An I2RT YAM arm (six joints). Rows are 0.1 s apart.
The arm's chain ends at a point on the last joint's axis. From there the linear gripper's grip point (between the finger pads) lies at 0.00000 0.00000 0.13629 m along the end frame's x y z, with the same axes.
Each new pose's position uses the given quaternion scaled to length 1; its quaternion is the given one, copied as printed.
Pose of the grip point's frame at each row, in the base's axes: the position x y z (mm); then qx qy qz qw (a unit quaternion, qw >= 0):
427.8, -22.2, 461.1, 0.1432, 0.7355, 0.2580, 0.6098
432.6, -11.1, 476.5, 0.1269, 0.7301, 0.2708, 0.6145
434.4, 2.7, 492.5, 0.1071, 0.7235, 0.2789, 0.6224
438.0, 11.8, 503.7, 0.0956, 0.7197, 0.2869, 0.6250
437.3, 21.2, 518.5, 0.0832, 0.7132, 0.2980, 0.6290
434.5, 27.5, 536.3, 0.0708, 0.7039, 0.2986, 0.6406
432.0, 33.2, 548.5, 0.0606, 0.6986, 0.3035, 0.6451
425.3, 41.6, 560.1, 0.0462, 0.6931, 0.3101, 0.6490
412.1, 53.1, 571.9, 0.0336, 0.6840, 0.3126, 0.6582
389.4, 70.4, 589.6, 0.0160, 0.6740, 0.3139, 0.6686
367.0, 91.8, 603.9, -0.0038, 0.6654, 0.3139, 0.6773
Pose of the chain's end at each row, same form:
295.5, -50.1, 477.9, 0.1432, 0.7355, 0.2580, 0.6098
301.0, -43.7, 489.9, 0.1269, 0.7301, 0.2708, 0.6145
303.5, -34.1, 502.0, 0.1071, 0.7235, 0.2789, 0.6224
307.9, -28.2, 511.1, 0.0956, 0.7197, 0.2869, 0.6250
308.3, -22.5, 522.7, 0.0832, 0.7132, 0.2980, 0.6290
305.8, -17.4, 536.4, 0.0708, 0.7039, 0.2986, 0.6406
304.1, -13.9, 546.2, 0.0606, 0.6986, 0.3035, 0.6451
298.8, -8.8, 555.4, 0.0462, 0.6931, 0.3101, 0.6490
286.5, 0.8, 563.5, 0.0336, 0.6840, 0.3126, 0.6582
265.2, 15.7, 577.2, 0.0160, 0.6740, 0.3139, 0.6686
244.5, 34.2, 588.3, -0.0038, 0.6654, 0.3139, 0.6773

